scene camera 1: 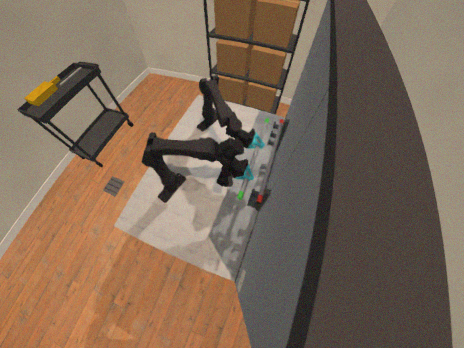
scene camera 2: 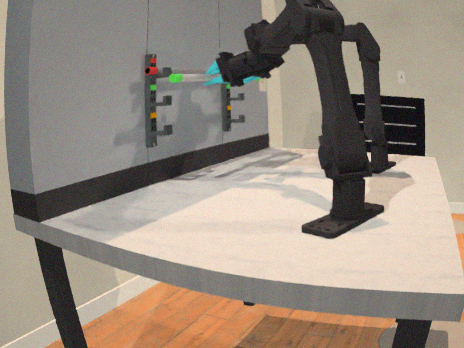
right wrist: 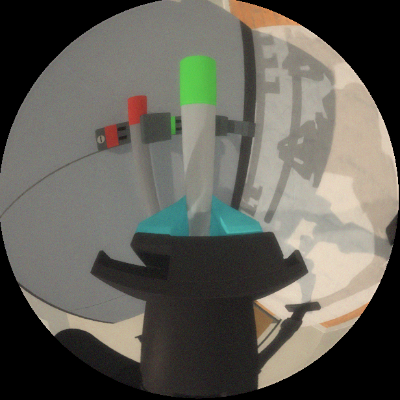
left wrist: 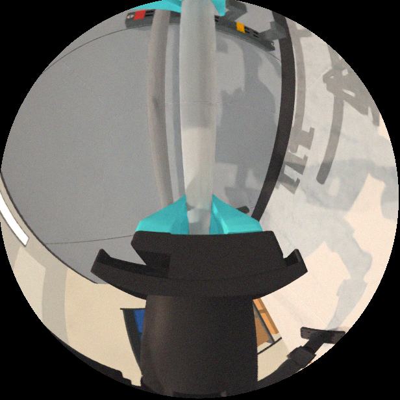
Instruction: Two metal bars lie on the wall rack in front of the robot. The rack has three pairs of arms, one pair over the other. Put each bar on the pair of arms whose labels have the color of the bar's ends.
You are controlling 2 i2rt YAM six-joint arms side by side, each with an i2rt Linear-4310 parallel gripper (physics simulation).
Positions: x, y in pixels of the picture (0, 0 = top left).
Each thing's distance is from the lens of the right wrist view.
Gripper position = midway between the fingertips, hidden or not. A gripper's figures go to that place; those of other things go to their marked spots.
my right gripper [right wrist: 198, 197]: 0.13 m
red-ended bar [right wrist: 137, 105]: 0.14 m
green-ended bar [right wrist: 197, 74]: 0.07 m
grey wall panel [right wrist: 142, 59]: 0.21 m
The marked spots on the green-ended bar and the red-ended bar are 0.08 m apart.
